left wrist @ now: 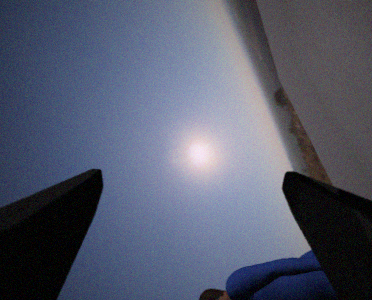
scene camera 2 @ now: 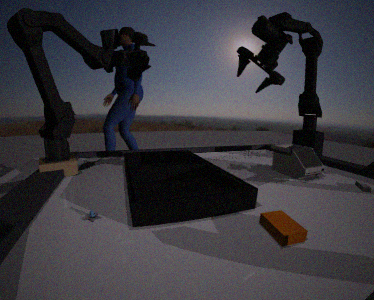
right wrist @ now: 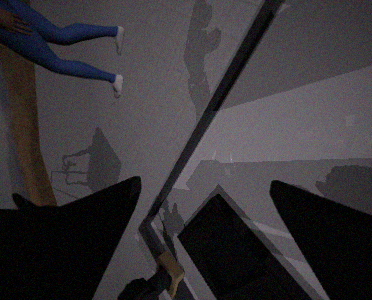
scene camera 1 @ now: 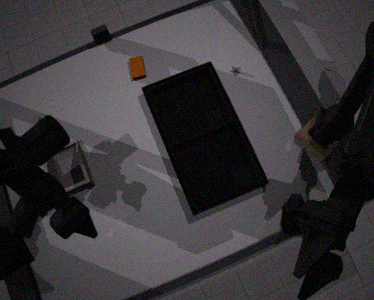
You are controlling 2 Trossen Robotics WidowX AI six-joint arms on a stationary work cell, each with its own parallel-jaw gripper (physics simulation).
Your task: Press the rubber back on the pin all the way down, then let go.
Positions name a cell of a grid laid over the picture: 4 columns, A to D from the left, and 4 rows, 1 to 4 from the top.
Labels:
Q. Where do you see a dark raised rim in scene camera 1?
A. D2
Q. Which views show my right gripper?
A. Scene camera 2, the right wrist view and scene camera 1 only.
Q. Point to a black tray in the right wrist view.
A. C4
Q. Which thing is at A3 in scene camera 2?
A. A dark raised rim.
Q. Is my right gripper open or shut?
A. Open.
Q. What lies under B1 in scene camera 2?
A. My left gripper.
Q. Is my left gripper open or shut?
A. Open.

